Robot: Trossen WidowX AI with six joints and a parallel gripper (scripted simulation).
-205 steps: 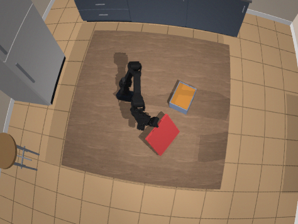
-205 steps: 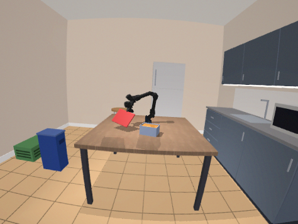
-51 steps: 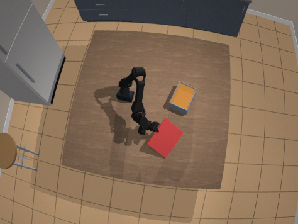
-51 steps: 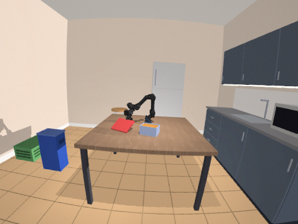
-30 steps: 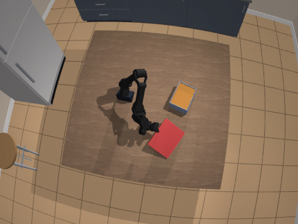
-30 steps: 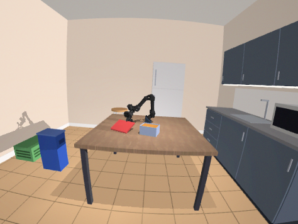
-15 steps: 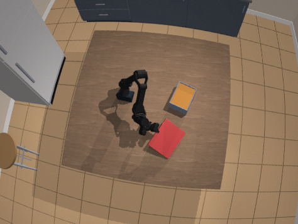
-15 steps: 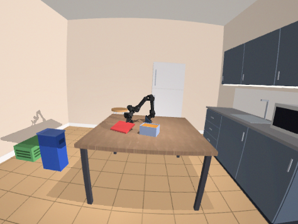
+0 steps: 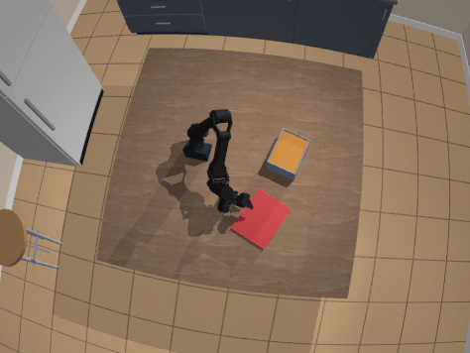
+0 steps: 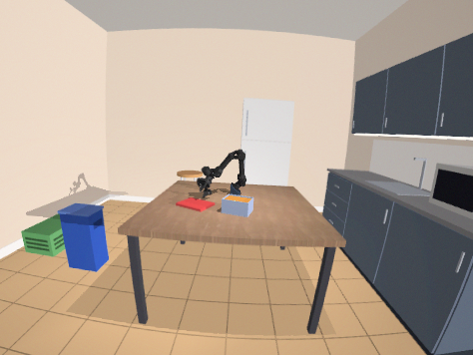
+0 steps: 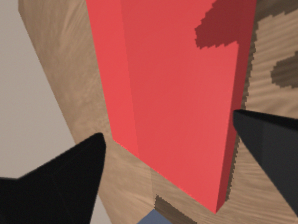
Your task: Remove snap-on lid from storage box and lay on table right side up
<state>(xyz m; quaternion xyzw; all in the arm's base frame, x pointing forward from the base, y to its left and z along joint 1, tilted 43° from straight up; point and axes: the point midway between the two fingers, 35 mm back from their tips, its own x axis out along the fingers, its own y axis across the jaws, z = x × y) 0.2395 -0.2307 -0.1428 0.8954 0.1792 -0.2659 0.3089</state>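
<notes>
The red lid lies 70 mm ahead of my gripper tip, 40 mm to the right of it and 40 mm below it. Round my gripper tip: storage box 270 mm to the left, 180 mm ahead, 10 mm below.
</notes>
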